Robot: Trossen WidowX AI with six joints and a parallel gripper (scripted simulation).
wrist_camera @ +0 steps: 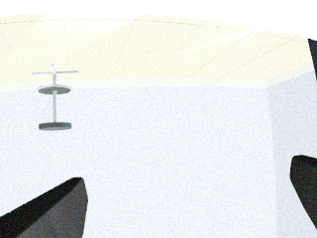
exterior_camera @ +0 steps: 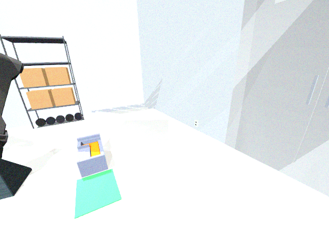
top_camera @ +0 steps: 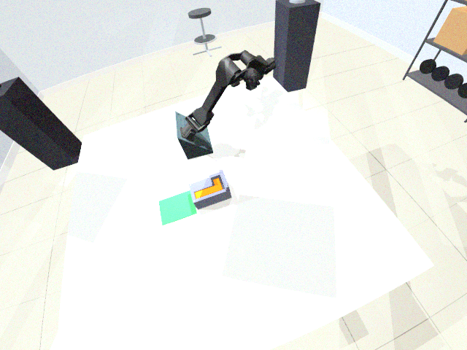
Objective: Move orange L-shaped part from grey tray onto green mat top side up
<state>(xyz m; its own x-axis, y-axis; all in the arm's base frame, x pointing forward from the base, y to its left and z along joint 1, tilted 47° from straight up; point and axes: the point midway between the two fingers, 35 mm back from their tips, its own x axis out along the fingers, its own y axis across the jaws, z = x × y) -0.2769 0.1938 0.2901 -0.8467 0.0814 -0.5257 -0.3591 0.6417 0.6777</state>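
Right now the orange L-shaped part is 590 mm ahead of my gripper tip, 280 mm to the right of it and 120 mm below it. Also, from my gripper tip: green mat 600 mm ahead, 450 mm to the right, 180 mm below.
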